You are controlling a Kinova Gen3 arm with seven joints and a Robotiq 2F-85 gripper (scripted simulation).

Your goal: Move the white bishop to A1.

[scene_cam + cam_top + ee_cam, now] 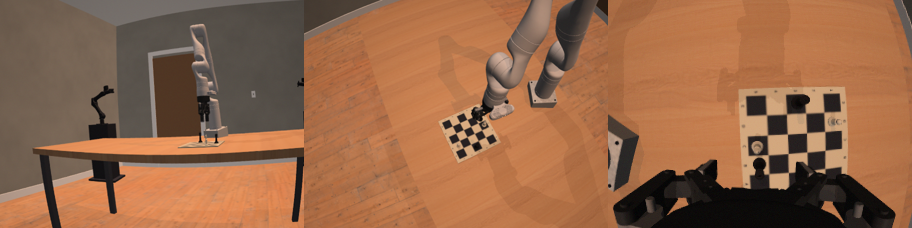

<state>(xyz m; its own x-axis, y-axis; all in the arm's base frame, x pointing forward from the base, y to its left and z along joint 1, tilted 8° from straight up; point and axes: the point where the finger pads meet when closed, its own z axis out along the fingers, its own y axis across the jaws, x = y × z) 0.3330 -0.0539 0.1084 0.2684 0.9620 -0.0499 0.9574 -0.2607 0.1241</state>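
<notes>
Right now my hand is 80 mm short of the chessboard, 10 mm to the left of it and 130 mm above it. Round my hand: white piece (160 mm ahead, 10 mm to the left, 110 mm below).
</notes>
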